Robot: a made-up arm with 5 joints. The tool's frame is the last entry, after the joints. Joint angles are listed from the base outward. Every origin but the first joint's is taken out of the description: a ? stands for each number. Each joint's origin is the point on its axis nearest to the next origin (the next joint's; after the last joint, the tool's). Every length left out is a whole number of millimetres.
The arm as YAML. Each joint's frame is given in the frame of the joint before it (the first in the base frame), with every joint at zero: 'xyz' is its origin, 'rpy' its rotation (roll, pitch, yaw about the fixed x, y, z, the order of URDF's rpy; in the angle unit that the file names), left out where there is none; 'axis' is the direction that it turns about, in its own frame. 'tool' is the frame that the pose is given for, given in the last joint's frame.
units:
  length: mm
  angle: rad
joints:
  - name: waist
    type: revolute
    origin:
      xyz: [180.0, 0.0, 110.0]
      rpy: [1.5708, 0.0, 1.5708]
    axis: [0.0, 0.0, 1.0]
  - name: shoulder
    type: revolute
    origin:
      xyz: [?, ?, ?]
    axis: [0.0, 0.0, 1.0]
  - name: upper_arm
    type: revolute
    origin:
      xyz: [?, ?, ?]
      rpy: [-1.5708, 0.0, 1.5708]
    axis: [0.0, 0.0, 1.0]
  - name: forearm
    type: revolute
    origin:
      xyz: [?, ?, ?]
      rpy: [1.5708, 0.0, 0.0]
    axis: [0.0, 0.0, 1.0]
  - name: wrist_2
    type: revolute
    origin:
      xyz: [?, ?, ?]
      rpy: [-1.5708, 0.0, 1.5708]
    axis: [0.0, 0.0, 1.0]
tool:
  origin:
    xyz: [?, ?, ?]
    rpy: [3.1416, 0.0, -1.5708]
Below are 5 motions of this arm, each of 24 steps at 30 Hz.
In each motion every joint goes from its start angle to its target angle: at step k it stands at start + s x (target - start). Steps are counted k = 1, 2, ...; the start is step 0. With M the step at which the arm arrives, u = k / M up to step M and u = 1 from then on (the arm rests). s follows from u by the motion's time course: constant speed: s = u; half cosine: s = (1 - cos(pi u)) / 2; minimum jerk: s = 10 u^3 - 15 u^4 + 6 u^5.
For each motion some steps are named. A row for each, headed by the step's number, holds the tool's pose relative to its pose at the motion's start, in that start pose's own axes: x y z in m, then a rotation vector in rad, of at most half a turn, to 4 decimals.
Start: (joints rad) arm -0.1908 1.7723 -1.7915 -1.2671 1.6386
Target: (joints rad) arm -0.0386 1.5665 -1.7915 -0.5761 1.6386
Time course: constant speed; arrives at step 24
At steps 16, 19, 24:
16: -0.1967 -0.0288 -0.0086 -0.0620 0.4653 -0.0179
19: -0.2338 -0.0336 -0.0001 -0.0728 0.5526 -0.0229
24: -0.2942 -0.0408 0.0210 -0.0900 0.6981 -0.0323

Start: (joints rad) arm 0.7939 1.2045 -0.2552 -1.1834 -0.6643
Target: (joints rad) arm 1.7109 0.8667 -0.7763 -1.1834 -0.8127
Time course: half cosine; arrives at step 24
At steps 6, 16, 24:
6: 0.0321 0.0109 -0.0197 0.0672 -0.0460 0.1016
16: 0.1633 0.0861 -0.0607 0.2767 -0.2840 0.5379
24: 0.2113 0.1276 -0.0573 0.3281 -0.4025 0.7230

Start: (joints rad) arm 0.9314 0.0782 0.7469 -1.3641 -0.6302
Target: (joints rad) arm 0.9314 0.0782 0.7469 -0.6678 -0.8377
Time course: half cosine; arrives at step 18
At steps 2, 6, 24:
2: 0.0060 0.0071 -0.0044 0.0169 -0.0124 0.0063
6: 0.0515 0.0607 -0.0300 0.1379 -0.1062 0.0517
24: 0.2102 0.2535 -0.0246 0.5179 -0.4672 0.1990

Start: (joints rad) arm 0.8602 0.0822 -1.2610 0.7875 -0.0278
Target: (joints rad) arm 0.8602 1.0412 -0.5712 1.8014 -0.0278
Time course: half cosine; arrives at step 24
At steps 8, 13, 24:
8: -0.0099 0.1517 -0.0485 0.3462 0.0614 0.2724
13: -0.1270 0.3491 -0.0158 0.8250 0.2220 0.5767
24: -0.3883 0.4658 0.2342 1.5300 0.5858 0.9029

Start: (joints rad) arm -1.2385 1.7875 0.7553 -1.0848 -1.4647
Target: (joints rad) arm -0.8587 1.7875 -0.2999 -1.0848 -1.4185
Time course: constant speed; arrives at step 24
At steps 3, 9, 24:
3: 0.0251 0.0133 -0.0196 0.0918 -0.0268 0.0967
9: 0.0764 0.0493 -0.0508 0.2637 -0.0920 0.2967
24: 0.1934 0.1793 -0.0693 0.6093 -0.3103 0.8350

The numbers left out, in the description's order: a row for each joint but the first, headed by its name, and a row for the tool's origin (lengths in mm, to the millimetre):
shoulder: 69.0 67.0 0.0
upper_arm: 96.0 77.0 0.0
forearm: 117.0 -2.0 0.0
wrist_2: -392.0 100.0 0.0
tool: 187.0 -60.0 0.0

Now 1 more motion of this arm.
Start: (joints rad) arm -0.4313 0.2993 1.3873 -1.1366 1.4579
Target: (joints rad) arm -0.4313 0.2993 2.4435 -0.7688 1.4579
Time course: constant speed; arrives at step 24
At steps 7, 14, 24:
7: -0.0955 -0.0021 -0.0411 0.1555 0.0895 -0.2723
14: -0.1812 0.0393 -0.0744 0.3395 0.1705 -0.5290
24: -0.2591 0.1541 -0.0952 0.6488 0.2614 -0.8653

